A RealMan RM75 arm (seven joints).
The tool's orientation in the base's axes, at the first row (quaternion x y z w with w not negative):
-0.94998, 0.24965, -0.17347, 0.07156
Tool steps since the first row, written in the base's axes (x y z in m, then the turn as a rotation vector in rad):
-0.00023, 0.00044, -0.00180, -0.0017, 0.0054, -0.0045
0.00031, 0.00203, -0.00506, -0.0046, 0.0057, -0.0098
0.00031, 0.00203, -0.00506, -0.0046, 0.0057, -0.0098
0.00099, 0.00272, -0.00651, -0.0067, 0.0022, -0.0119
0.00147, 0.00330, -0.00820, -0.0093, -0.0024, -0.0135
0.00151, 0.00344, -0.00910, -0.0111, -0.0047, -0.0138
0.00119, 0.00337, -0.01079, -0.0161, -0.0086, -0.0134
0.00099, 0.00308, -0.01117, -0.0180, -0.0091, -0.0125
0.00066, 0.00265, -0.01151, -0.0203, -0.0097, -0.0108
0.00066, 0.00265, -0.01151, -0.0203, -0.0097, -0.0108
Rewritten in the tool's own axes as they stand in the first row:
-0.00094, 0.00012, 0.00161, -0.0054, -0.0029, 0.0038
-0.00225, -0.00077, 0.00492, -0.0095, -0.0007, 0.0077
-0.00225, -0.00077, 0.00492, -0.0095, -0.0007, 0.0077
-0.00246, -0.00135, 0.00655, -0.0101, 0.0038, 0.0087
-0.00286, -0.00169, 0.00832, -0.0104, 0.0093, 0.0090
-0.00316, -0.00163, 0.00918, -0.0108, 0.0121, 0.0085
-0.00388, -0.00105, 0.01063, -0.0128, 0.0177, 0.0062
-0.00401, -0.00062, 0.01090, -0.0138, 0.0187, 0.0046
-0.00417, -0.00003, 0.01107, -0.0149, 0.0199, 0.0021
-0.00417, -0.00003, 0.01107, -0.0149, 0.0199, 0.0021

